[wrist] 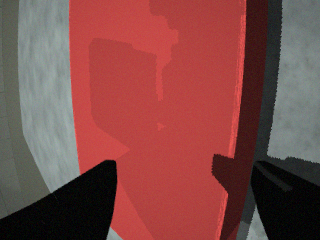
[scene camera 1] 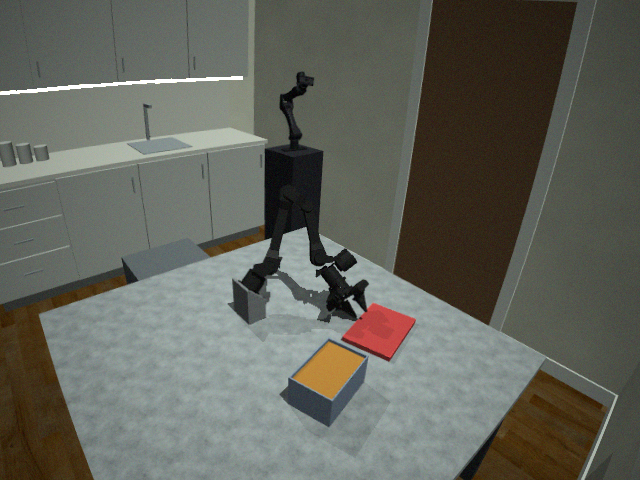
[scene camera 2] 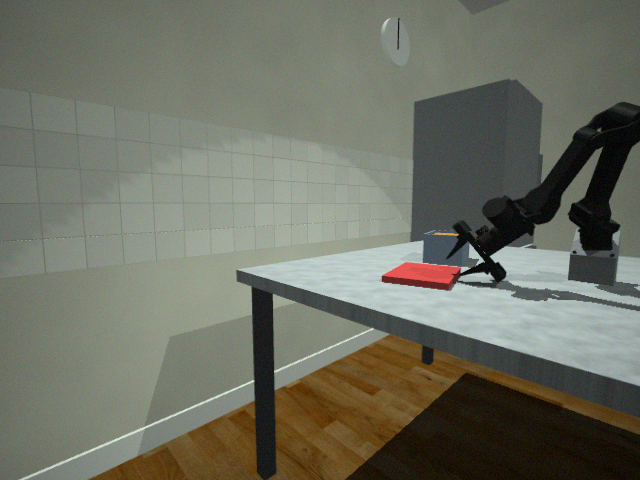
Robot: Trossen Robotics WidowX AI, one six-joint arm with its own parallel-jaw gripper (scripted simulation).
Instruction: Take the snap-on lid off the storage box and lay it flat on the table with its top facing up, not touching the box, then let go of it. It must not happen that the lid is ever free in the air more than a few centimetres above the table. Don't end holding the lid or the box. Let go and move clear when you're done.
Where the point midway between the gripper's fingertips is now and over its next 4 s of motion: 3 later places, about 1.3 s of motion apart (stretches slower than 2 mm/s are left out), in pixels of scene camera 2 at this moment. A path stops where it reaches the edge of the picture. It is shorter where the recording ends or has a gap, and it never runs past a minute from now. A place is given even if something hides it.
The gripper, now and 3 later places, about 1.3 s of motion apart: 452,267; 454,269; 477,270; 482,250
